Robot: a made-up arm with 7 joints.
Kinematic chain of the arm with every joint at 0, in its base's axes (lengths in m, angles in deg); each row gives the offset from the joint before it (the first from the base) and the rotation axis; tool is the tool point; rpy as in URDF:
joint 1: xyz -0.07 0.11 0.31 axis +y
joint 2: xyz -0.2 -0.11 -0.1 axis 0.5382 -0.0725 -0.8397
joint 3: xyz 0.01 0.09 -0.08 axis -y
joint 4: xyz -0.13 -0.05 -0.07 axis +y
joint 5: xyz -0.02 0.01 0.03 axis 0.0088 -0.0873 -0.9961
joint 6: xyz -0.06 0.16 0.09 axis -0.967 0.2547 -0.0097
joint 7: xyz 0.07 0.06 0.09 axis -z
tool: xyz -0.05 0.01 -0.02 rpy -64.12 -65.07 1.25
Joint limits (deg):
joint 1: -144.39..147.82
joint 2: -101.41..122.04
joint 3: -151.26..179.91
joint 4: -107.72..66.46
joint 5: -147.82..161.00
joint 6: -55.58..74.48
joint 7: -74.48..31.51
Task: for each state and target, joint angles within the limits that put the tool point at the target. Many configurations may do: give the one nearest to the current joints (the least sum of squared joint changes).
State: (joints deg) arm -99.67 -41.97 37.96 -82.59 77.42 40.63 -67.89
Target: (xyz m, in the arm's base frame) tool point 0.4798 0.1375 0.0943
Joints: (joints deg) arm -119.28 -7.57 49.17 -92.29 56.34 38.31 -62.97
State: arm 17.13 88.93 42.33 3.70 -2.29 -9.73 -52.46
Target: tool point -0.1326 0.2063 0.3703
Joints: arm 11.48 82.45 34.53 12.08 0.86 -15.42 -56.58
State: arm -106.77 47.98 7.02 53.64 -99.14 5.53 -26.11
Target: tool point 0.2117 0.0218 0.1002
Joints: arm -140.08 47.15 18.11 51.47 -112.13 6.30 -26.67
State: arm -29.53 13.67 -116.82 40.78 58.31 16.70 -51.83
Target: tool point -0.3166 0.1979 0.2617
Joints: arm -1.77 36.09 -151.26 66.46 68.10 28.98 -52.83
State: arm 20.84 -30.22 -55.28 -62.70 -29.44 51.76 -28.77
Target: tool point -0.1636 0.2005 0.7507
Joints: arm 63.37 -18.74 -78.23 -50.16 -39.62 44.50 -30.63
